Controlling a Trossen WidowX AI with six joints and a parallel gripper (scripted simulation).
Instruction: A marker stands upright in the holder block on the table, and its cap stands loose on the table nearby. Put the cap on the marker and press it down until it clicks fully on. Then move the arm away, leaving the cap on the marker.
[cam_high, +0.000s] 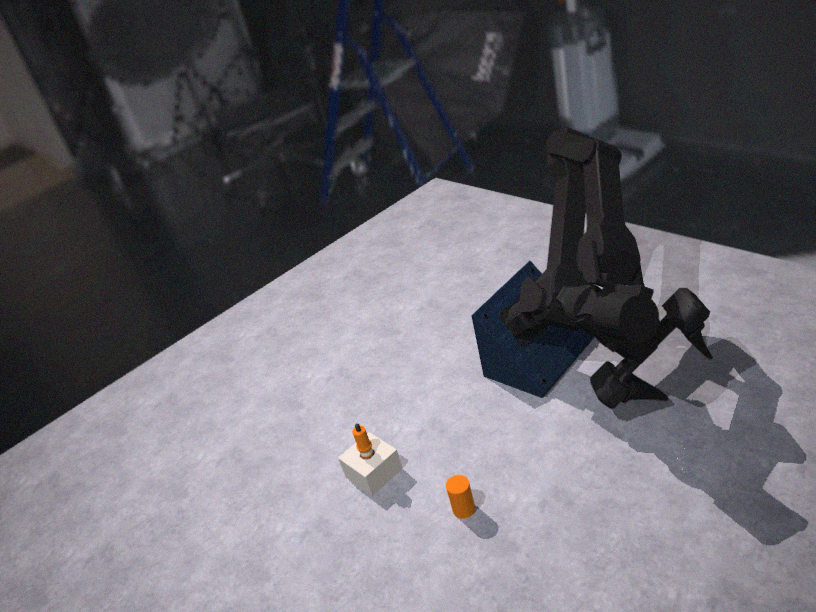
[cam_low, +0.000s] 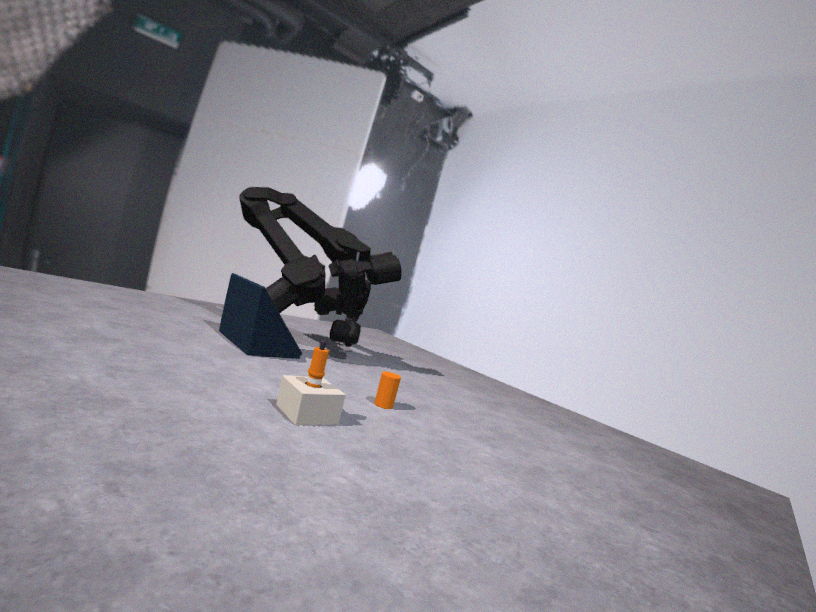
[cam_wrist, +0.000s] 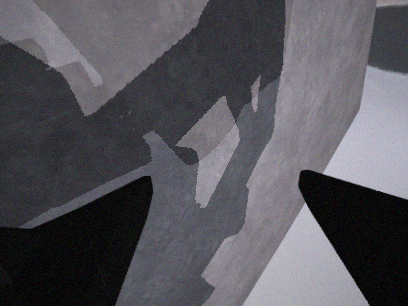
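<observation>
The orange cap lies 33 cm ahead of my gripper tip, 14 cm to the right of it and 2 cm below it. The rest, counted from my gripper tip: cream holder block: 36 cm ahead, 29 cm to the right, 3 cm below.
</observation>
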